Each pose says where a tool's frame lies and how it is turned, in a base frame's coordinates. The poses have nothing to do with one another.
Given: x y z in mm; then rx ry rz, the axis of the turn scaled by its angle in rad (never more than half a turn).
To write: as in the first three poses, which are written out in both.
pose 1, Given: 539.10, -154.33, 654.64, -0.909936, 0.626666, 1.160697
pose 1, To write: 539.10, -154.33, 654.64, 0.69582, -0.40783, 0.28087, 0.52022
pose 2, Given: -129.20, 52.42, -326.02, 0.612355, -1.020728, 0.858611
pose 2, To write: -129.20, 52.42, -326.02, 0.74261, 0.27943, -0.46577, 0.39180
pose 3, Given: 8.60, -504.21, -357.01, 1.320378, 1.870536, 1.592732
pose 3, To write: 8.60, -504.21, -357.01, 0.17533, 0.46607, 0.66027, 0.56221
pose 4, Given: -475.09, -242.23, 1.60, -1.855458, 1.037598, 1.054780
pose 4, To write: -475.09, -242.23, 1.60, 0.37483, -0.72485, 0.40535, 0.41206
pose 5, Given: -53.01, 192.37, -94.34, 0.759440, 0.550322, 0.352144
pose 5, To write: -53.01, 192.37, -94.34, 0.87715, 0.36404, 0.26380, 0.16880
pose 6, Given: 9.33, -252.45, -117.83, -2.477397, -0.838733, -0.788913
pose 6, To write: 9.33, -252.45, -117.83, 0.20341, -0.88788, -0.30059, -0.28274
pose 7, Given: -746.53, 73.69, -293.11, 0.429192, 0.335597, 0.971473
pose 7, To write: -746.53, 73.69, -293.11, 0.84889, 0.20367, 0.15926, 0.46101
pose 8, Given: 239.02, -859.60, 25.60, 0.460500, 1.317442, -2.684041
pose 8, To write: 239.02, -859.60, 25.60, 0.05817, 0.15196, 0.43475, -0.88573
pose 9, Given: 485.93, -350.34, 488.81, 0.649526, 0.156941, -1.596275
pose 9, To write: 485.93, -350.34, 488.81, 0.64845, 0.28573, 0.06904, -0.70221
